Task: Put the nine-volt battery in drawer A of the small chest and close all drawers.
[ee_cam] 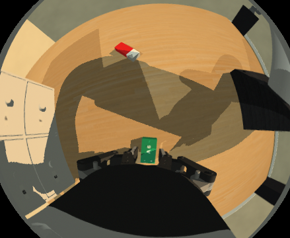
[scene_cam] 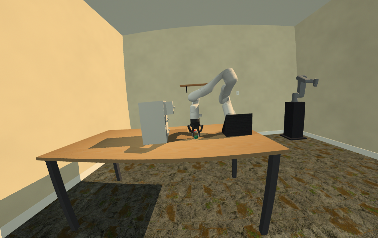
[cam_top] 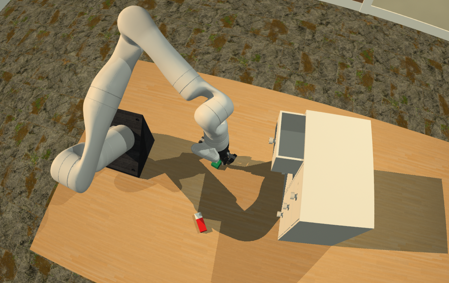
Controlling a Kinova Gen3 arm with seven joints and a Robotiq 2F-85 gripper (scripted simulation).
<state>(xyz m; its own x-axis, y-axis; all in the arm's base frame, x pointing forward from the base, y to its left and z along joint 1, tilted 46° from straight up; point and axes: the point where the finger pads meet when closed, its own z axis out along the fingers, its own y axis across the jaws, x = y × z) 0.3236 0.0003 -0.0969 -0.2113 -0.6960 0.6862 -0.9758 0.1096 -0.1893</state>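
The green nine-volt battery lies 20 mm below my hand and 10 mm to the left of it. Also, from my hand: drawer 250 mm ahead, 220 mm above, 20 mm to the left.
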